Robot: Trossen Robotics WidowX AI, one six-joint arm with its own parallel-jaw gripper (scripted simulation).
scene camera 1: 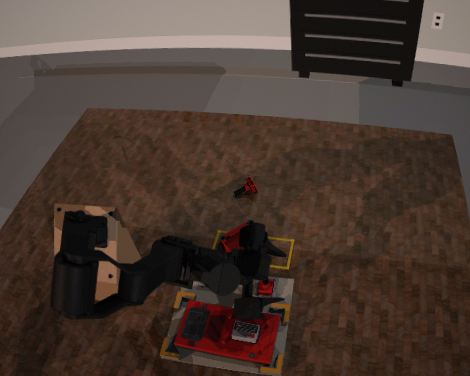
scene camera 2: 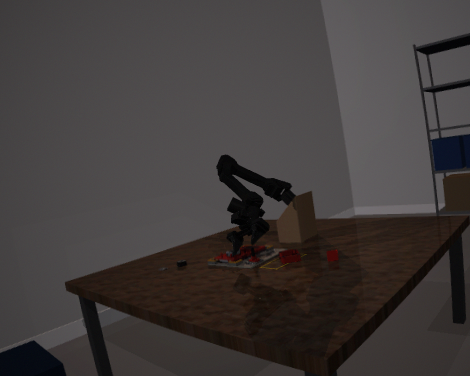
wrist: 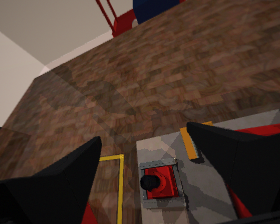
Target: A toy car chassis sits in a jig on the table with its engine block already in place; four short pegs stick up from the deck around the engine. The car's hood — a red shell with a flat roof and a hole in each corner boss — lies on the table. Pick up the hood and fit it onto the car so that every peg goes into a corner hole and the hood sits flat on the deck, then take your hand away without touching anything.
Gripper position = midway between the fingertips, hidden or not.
Note:
My gripper (scene camera 1: 284, 277) is open and holds nothing.
My gripper also shows in scene camera 2 (scene camera 2: 243, 248) and in the wrist view (wrist: 144, 133).

